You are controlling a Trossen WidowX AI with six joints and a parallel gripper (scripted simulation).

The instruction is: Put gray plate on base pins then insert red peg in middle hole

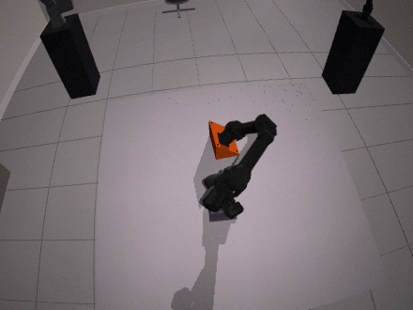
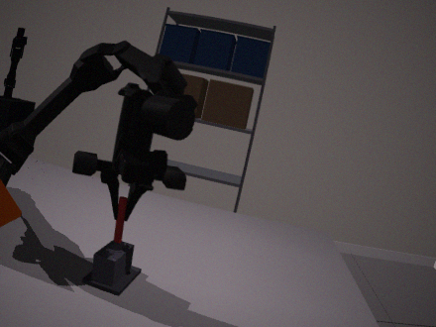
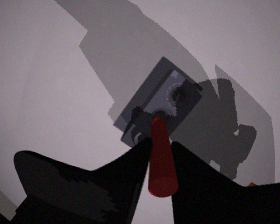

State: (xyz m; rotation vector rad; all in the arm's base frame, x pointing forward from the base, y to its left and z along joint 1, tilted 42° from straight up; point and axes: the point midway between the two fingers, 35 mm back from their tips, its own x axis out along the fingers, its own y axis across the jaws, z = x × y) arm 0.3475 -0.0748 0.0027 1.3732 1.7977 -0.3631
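Now: the red peg right at my gripper tip. Round my gripper tip: dark gray base 110 mm below; then gray plate 70 mm below.
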